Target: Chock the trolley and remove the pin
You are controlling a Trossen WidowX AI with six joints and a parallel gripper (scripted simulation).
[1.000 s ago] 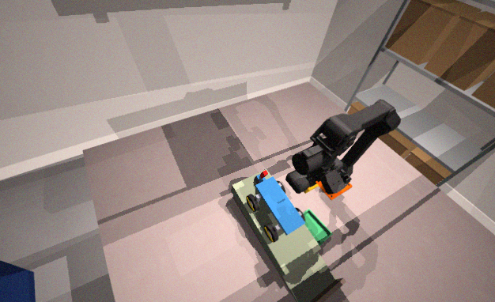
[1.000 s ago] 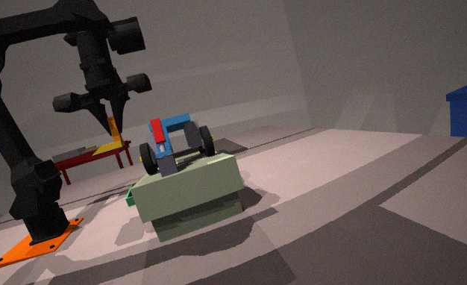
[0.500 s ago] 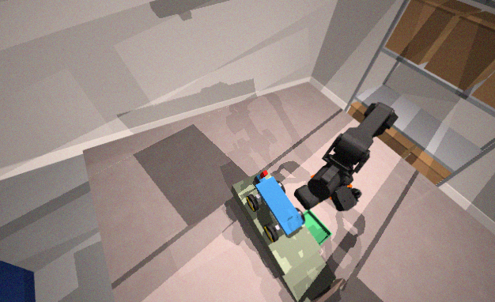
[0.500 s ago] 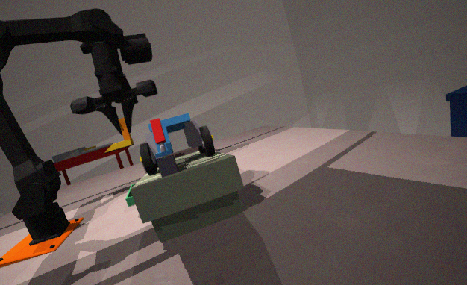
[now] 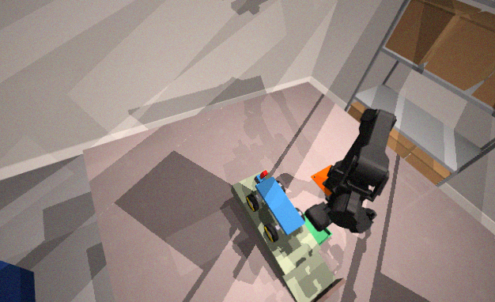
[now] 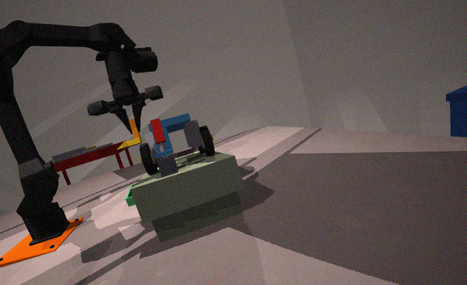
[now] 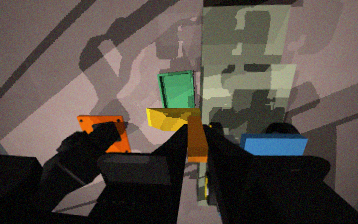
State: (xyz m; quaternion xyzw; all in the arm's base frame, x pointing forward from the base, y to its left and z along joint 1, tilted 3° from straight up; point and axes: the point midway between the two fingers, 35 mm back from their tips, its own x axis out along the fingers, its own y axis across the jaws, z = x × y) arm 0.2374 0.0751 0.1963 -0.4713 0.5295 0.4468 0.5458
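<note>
My gripper tip is 240 mm to the left of the red-headed stop pin, 40 mm short of it and 30 mm above it. Also, from my gripper tip: blue trolley: 130 mm to the right, 80 mm ahead, 40 mm below; yellow chock: 20 mm behind, 10 mm below; green tray: 170 mm below, 30 mm behind, 10 mm to the right.
</note>
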